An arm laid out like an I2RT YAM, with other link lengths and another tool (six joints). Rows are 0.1 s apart.
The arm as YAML. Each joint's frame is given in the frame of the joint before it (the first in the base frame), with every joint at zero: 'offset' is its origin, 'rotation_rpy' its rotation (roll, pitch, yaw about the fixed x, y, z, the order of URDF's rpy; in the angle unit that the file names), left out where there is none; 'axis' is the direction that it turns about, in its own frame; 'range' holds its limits. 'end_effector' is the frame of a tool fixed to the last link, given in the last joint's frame.
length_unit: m
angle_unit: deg
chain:
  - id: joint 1
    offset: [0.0, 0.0, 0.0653]
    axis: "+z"
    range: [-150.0, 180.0]
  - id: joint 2
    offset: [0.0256, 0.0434, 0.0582]
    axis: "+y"
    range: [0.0, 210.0]
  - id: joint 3
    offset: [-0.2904, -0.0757, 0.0]
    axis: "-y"
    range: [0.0, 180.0]
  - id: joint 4
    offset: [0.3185, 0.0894, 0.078]
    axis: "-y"
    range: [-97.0, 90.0]
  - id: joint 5
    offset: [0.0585, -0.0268, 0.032]
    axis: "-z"
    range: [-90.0, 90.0]
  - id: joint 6
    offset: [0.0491, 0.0, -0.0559]
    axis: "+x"
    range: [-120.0, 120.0]
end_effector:
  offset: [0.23, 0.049, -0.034]
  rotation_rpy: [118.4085, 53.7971, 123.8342]
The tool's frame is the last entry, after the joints.
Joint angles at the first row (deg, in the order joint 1, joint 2, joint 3, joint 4, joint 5, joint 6):
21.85 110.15 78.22 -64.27 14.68 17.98
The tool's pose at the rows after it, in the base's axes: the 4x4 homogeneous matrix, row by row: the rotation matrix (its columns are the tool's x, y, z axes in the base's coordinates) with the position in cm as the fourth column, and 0 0 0 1 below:
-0.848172, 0.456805, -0.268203, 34.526; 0.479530, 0.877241, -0.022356, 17.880; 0.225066, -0.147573, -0.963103, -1.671; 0, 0, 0, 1
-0.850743, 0.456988, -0.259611, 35.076; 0.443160, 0.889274, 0.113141, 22.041; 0.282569, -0.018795, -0.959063, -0.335; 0, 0, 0, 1
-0.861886, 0.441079, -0.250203, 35.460; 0.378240, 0.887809, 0.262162, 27.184; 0.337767, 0.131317, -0.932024, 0.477; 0, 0, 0, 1
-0.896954, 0.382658, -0.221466, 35.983; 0.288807, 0.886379, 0.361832, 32.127; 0.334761, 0.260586, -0.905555, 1.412; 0, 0, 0, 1
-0.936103, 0.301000, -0.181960, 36.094; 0.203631, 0.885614, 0.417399, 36.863; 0.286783, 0.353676, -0.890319, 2.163; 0, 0, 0, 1
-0.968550, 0.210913, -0.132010, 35.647; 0.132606, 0.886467, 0.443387, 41.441; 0.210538, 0.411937, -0.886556, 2.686; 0, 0, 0, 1
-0.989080, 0.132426, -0.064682, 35.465; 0.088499, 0.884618, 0.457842, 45.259; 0.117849, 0.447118, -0.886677, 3.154; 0, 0, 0, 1
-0.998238, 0.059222, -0.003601, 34.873; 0.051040, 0.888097, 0.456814, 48.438; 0.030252, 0.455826, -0.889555, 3.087; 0, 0, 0, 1
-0.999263, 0.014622, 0.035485, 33.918; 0.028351, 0.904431, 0.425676, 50.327; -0.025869, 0.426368, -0.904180, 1.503; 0, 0, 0, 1
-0.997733, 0.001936, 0.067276, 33.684; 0.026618, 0.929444, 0.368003, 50.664; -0.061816, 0.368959, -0.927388, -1.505; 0, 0, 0, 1
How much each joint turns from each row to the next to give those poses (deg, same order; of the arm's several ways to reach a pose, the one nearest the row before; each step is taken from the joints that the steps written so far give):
0.00 -0.48 4.91 -1.68 -4.57 -0.16
0.06 -0.55 1.60 1.35 -7.30 -0.06
0.81 -0.09 0.00 4.16 -8.29 0.28
2.34 0.00 0.02 5.42 -5.31 -0.06
3.91 0.00 0.00 5.83 -1.94 0.57
5.16 0.00 0.00 5.73 1.09 1.22
4.85 0.03 0.00 5.42 3.17 1.27
4.72 0.56 0.00 4.44 4.15 0.59
4.05 1.84 0.02 2.57 4.55 0.39
2.53 3.10 0.00 1.67 4.63 0.20

